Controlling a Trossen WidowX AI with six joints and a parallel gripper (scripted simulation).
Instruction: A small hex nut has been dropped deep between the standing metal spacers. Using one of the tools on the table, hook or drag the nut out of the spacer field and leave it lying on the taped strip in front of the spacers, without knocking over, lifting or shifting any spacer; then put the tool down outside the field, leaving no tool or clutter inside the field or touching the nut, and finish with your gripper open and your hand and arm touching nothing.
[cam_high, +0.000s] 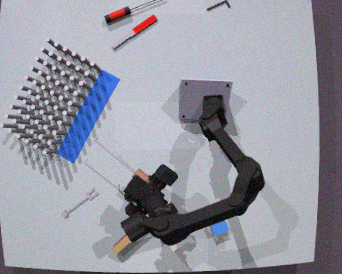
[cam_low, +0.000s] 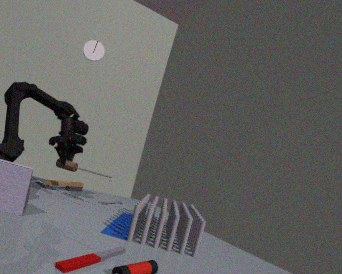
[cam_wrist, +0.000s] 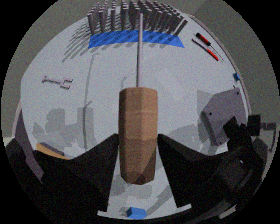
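The blue taped strip is 230 mm to the right of my gripper tip, 210 mm ahead of it and 140 mm below it. Also, from my gripper tip: wrench: 280 mm ahead, 140 mm below, 90 mm to the left; then hex nut: 350 mm to the right, 330 mm ahead, 140 mm below; then brown-handled hook tool: 80 mm ahead, 70 mm to the right.
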